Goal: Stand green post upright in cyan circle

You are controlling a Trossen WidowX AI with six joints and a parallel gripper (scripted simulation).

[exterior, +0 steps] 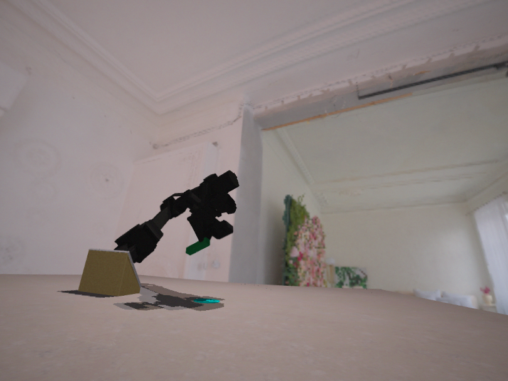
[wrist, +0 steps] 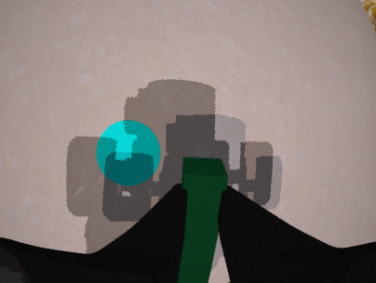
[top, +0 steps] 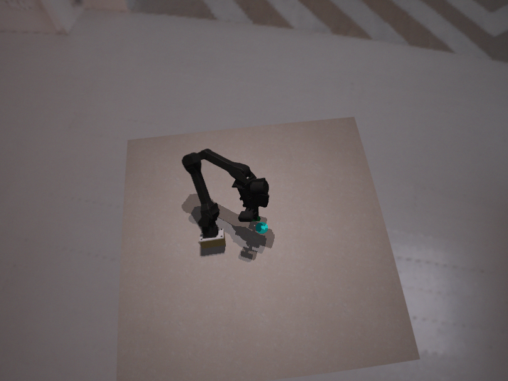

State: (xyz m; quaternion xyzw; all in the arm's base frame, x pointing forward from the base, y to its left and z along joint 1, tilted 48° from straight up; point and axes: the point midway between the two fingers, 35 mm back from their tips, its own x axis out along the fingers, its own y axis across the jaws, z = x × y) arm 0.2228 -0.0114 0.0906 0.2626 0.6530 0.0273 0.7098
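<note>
My gripper tip is now 20 mm past the green post and 10 mm above it. Round my gripper tip: cyan circle: 130 mm below, 20 mm ahead, 10 mm to the left.
</note>
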